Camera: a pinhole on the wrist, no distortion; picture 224 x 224 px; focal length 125.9 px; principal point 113.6 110.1 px. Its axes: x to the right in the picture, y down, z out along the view. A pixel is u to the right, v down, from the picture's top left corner.
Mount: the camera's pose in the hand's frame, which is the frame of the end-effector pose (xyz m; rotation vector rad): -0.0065 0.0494 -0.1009 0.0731 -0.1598 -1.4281
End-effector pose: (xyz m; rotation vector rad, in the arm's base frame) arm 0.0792 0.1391 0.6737 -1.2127 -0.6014 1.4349
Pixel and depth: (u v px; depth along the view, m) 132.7 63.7 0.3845
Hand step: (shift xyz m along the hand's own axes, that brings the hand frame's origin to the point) -0.1966 -0.0110 0.2618
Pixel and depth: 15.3 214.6 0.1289
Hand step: 0.0649 0.1700 0.0353
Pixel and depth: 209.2 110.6 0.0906
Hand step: -0.0109 -0.0145 -0.0069
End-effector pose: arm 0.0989 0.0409 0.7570 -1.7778 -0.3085 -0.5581
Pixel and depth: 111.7 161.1 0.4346
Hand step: 0.0981 0.1006 0.3534
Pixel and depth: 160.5 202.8 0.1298
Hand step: 0.0736 0.0211 0.0444
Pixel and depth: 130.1 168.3 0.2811
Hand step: 0.0824 0.0442 0.1980
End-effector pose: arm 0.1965 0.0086 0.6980 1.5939 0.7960 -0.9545
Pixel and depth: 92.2 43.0 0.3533
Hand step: -0.2532 0.0980 0.2163
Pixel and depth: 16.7 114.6 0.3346
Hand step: -0.0807 0.3209 0.2140
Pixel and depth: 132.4 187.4 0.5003
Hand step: 0.2272 0.0419 0.4427
